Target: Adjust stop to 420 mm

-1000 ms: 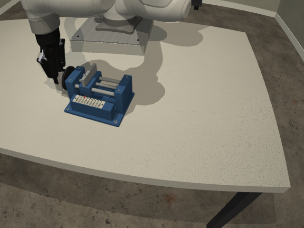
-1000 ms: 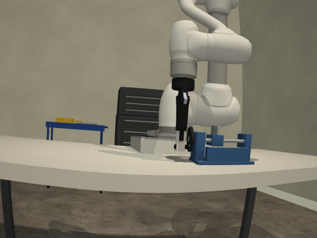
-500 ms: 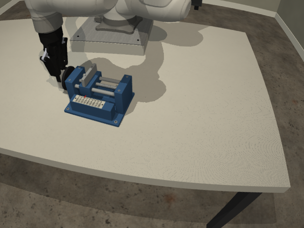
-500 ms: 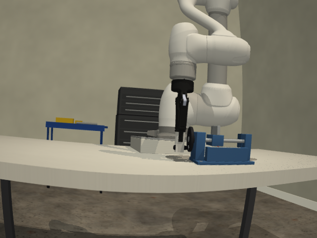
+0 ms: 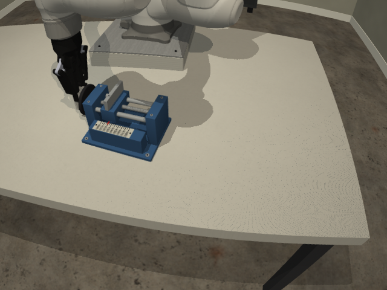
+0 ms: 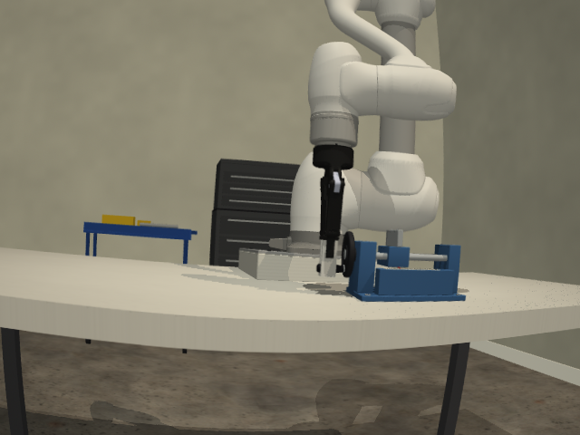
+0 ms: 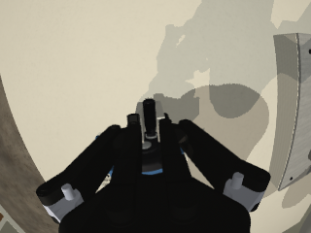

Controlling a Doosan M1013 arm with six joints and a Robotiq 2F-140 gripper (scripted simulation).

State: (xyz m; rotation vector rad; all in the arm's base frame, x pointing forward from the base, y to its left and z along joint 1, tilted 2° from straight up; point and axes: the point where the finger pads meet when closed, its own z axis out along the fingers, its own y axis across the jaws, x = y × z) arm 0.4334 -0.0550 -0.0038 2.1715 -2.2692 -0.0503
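The stop block lies 12 cm to the left of my hand, 3 cm ahead of it and 2 cm above it. From my hand the other things lie so: black handwheel 2 cm to the left, 1 cm below.
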